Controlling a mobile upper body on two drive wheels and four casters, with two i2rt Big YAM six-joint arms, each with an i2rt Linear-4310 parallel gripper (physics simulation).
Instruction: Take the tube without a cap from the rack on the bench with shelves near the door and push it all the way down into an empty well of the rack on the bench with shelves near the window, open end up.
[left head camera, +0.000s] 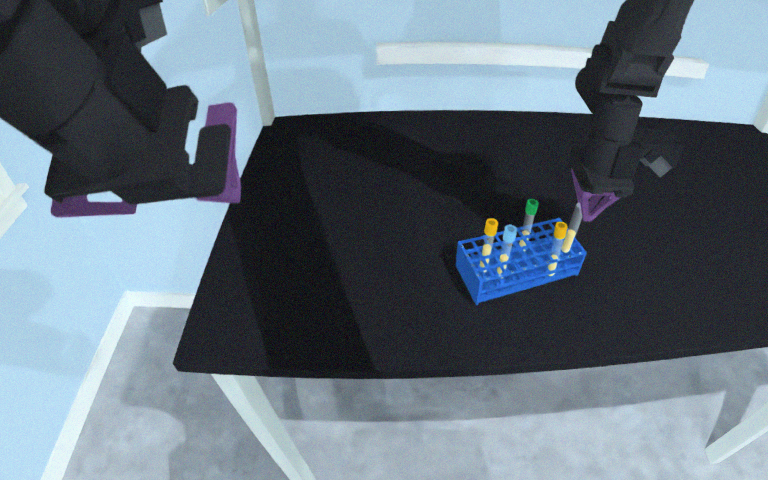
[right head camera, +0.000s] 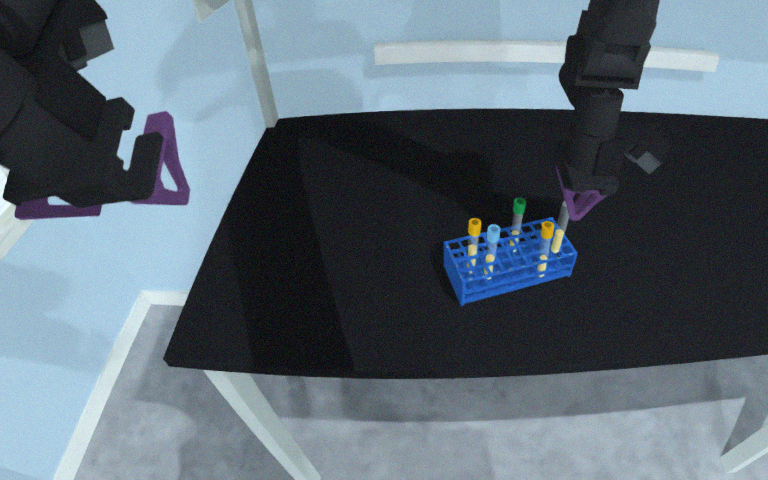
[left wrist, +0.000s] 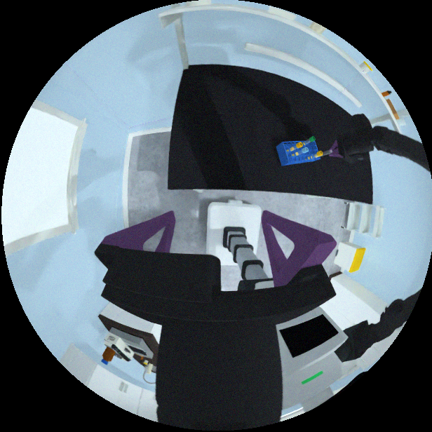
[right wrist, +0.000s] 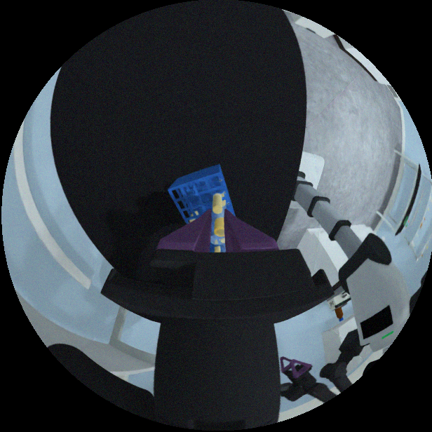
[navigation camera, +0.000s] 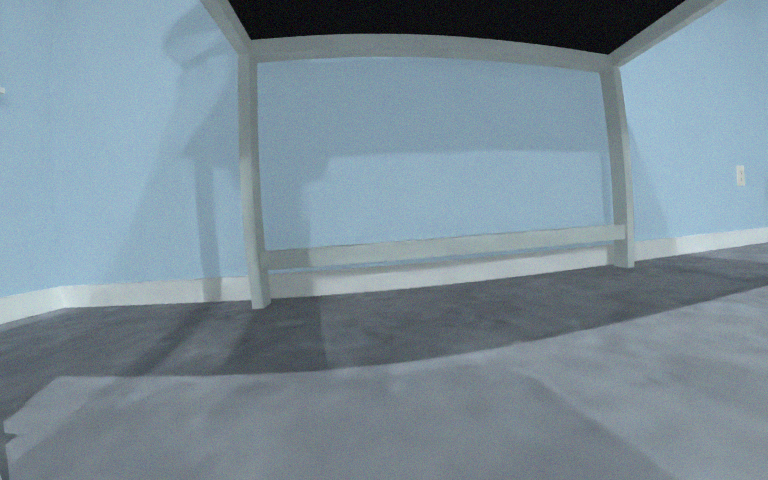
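Note:
A blue rack (left head camera: 468, 277) (right head camera: 454, 278) (left wrist: 285, 159) (right wrist: 197, 176) stands on the black bench (left head camera: 317, 254) (right head camera: 317, 254). It holds tubes with orange (left head camera: 491, 228), light blue (left head camera: 509, 233), green (left head camera: 531, 207) and orange (left head camera: 560, 230) caps. My right gripper (left head camera: 584, 212) (right head camera: 572, 211) (right wrist: 217, 213) is shut on the uncapped tube (left head camera: 569, 240) (right head camera: 557, 240), which contains yellow liquid. The tube leans slightly, its lower end at the rack's right end; whether it enters a well is unclear. My left gripper (left wrist: 218, 215) is open and empty, left of the bench.
A white post (left head camera: 257, 62) rises at the bench's back left corner. The navigation camera shows a bench leg (navigation camera: 250, 169) and a low crossbar (navigation camera: 441, 247) near the wall. A yellow and white box (left wrist: 351, 257) shows at the right of the left wrist view.

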